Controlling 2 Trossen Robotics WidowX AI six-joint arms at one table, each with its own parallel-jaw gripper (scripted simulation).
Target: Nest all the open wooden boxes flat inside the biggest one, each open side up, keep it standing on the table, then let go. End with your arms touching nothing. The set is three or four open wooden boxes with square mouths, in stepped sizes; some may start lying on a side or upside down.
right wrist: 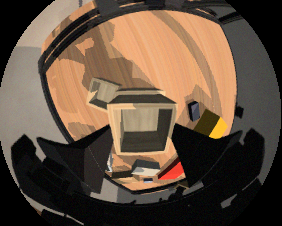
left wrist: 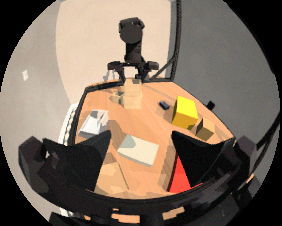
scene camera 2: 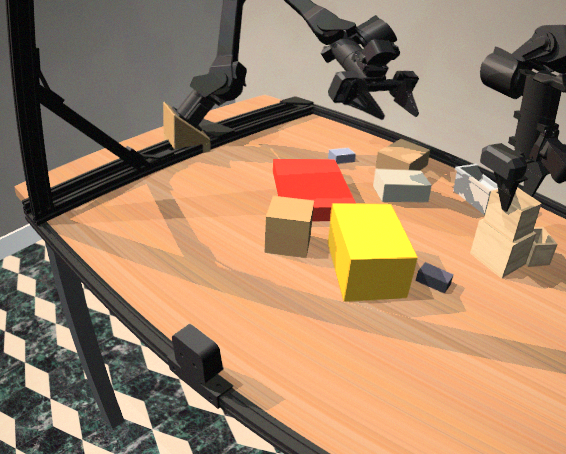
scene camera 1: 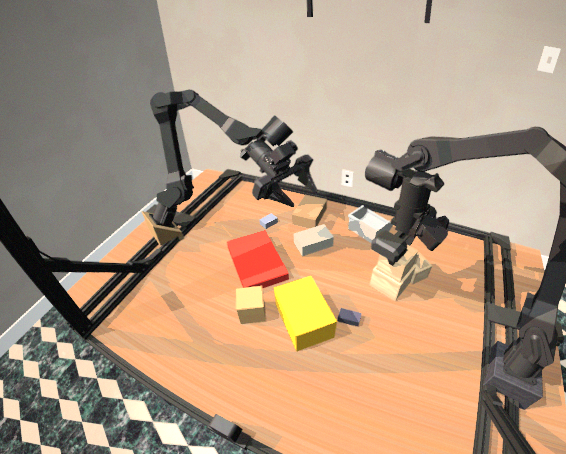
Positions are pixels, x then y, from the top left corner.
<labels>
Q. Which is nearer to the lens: the middle-sized wooden box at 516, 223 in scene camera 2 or the red block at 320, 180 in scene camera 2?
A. The middle-sized wooden box.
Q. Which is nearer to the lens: the tan cube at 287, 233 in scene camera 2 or the yellow block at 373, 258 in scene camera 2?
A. The yellow block.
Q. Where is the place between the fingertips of my left gripper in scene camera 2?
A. At 401, 116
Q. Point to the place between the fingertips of my right gripper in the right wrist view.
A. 142, 126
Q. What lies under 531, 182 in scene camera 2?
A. My right gripper.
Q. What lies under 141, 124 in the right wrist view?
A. A middle-sized wooden box.
</labels>
